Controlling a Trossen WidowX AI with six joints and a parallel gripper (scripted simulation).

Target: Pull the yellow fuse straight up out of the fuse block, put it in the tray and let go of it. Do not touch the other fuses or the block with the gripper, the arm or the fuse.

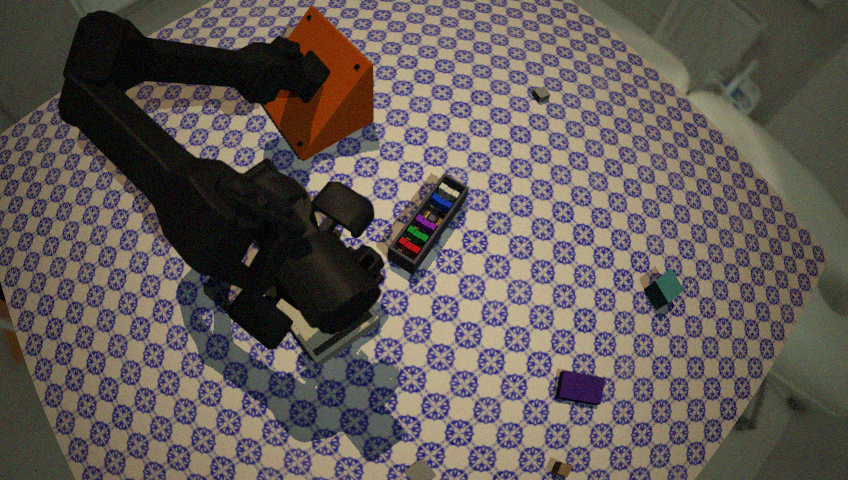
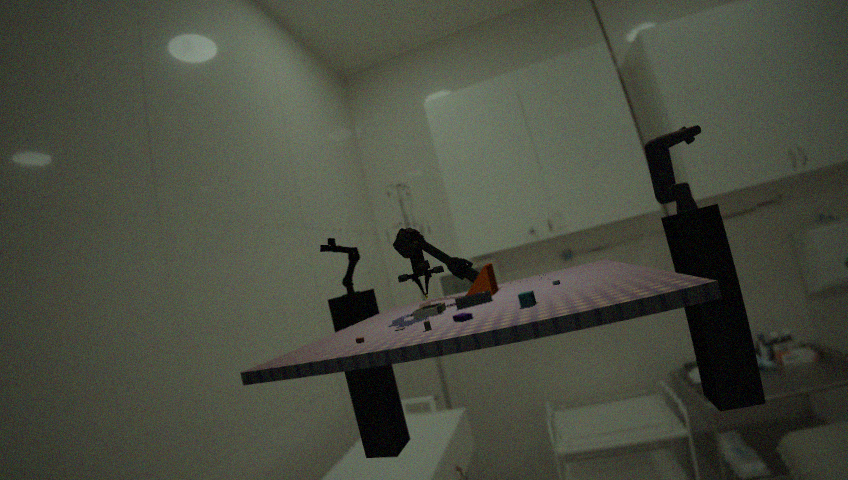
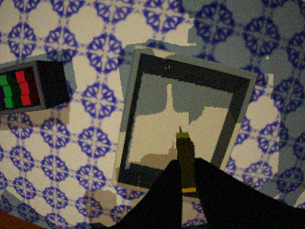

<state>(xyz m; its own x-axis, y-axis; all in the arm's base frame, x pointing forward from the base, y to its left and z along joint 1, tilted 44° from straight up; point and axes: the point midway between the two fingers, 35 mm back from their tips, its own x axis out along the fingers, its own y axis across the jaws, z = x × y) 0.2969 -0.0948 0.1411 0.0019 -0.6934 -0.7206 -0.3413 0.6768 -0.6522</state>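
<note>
My gripper tip is now 8 cm above the beige tray. Also, from my gripper tip: yellow fuse 1 cm below; then teal cube 42 cm to the left, 29 cm ahead, 6 cm below; then purple block 30 cm ahead, 21 cm to the left, 7 cm below.
</note>
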